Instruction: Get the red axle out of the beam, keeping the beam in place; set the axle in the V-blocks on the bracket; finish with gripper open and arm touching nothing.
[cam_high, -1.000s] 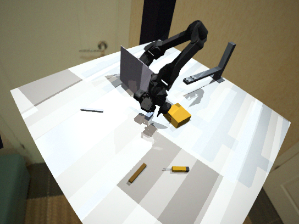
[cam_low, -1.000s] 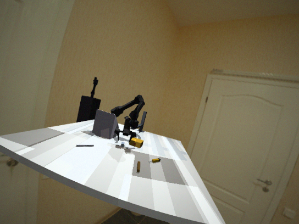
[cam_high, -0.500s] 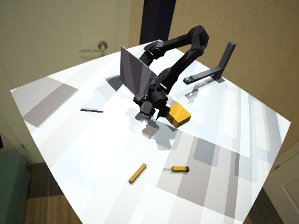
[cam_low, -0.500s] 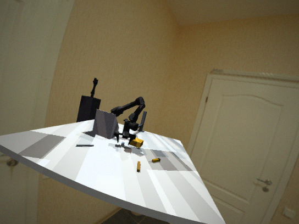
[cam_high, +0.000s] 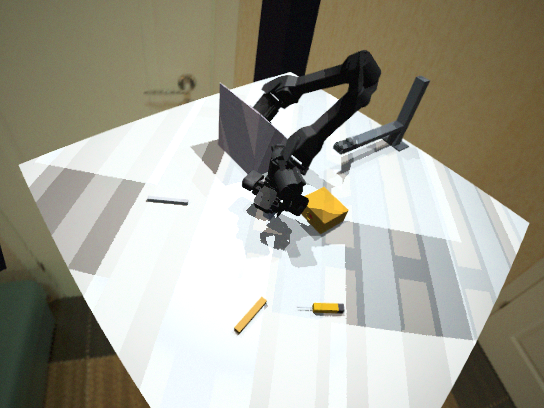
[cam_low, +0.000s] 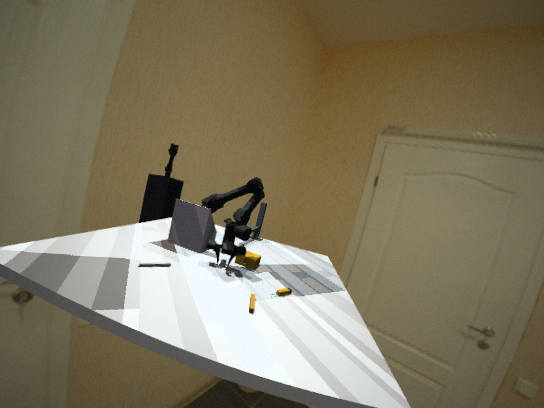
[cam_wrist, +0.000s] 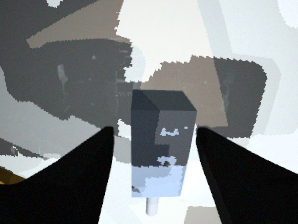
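Now: the yellow beam 120 mm to the left of my gripper tip, 90 mm ahead of it and 20 mm above it. Round my gripper tip: grey rod (230 mm to the right, 200 mm behind); grey-blue block (20 mm to the left, 10 mm behind, 10 mm above); yellow-handled tool (310 mm ahead, 100 mm to the right).
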